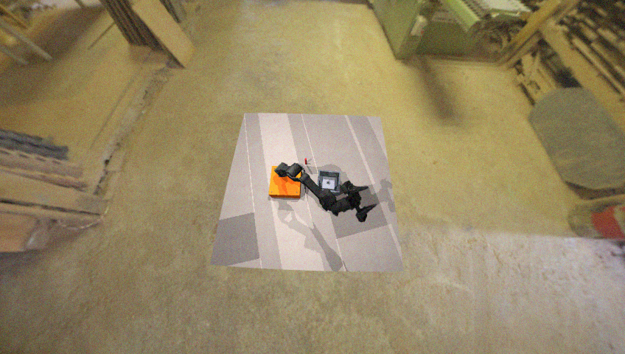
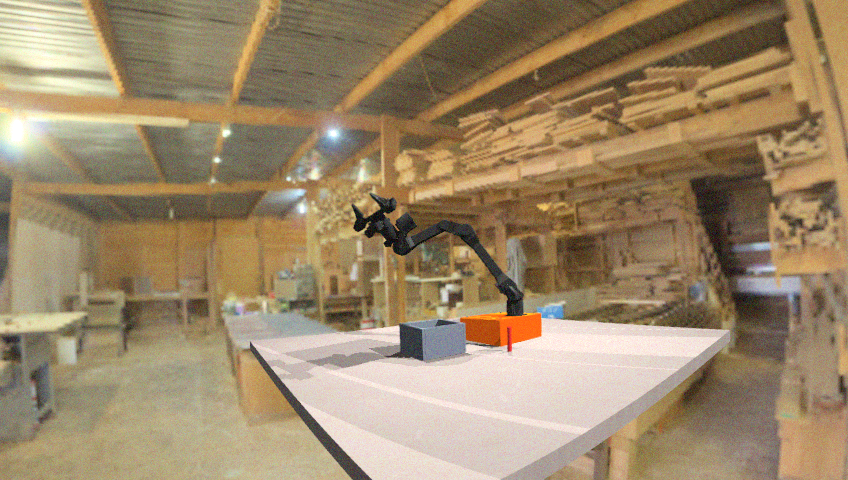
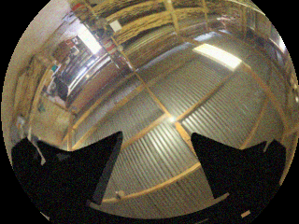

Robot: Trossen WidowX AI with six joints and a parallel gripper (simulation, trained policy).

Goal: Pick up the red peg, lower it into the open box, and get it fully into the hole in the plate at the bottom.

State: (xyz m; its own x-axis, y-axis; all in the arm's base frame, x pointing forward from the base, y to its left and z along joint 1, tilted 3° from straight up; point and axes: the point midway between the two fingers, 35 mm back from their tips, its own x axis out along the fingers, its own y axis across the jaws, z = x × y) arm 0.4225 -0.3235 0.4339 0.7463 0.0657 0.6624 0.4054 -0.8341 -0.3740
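My gripper tip is now 26 cm past the red peg, 44 cm to the right of it and 50 cm above it. The rest, counted from my gripper tip: blue-grey box 11 cm behind, 24 cm to the left, 52 cm below; pale plate 11 cm behind, 24 cm to the left, 50 cm below.
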